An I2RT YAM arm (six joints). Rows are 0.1 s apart.
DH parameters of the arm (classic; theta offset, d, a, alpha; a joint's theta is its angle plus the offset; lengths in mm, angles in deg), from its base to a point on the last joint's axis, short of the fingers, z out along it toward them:
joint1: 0 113.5 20 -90
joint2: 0 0 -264 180
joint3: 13.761 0 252.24 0
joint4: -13.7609 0 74 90
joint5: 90 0 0 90
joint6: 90 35.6 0 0
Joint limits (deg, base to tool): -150..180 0..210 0..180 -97..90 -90..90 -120..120
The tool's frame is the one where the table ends.
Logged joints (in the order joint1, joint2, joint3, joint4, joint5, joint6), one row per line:
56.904 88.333 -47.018 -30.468 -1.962 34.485
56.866 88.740 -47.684 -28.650 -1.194 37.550
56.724 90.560 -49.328 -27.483 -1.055 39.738
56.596 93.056 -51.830 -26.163 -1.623 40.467
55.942 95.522 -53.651 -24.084 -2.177 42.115
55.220 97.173 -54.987 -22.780 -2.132 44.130
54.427 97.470 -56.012 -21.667 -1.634 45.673
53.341 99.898 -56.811 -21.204 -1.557 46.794
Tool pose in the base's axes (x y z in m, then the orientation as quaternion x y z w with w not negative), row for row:
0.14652 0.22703 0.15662 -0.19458 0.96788 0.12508 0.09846
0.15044 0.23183 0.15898 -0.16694 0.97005 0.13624 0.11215
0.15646 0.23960 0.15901 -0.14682 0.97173 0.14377 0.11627
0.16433 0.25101 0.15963 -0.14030 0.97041 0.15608 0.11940
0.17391 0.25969 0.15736 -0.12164 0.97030 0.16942 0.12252
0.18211 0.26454 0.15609 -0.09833 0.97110 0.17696 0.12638
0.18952 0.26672 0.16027 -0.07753 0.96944 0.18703 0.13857
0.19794 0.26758 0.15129 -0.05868 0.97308 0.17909 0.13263
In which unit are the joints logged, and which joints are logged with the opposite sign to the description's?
The joints are logged in degrees. Opposite sign: joint3.
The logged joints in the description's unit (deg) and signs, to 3 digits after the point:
56.904 88.333 47.018 -30.468 -1.962 34.485
56.866 88.740 47.684 -28.650 -1.194 37.550
56.724 90.560 49.328 -27.483 -1.055 39.738
56.596 93.056 51.830 -26.163 -1.623 40.467
55.942 95.522 53.651 -24.084 -2.177 42.115
55.220 97.173 54.987 -22.780 -2.132 44.130
54.427 97.470 56.012 -21.667 -1.634 45.673
53.341 99.898 56.811 -21.204 -1.557 46.794

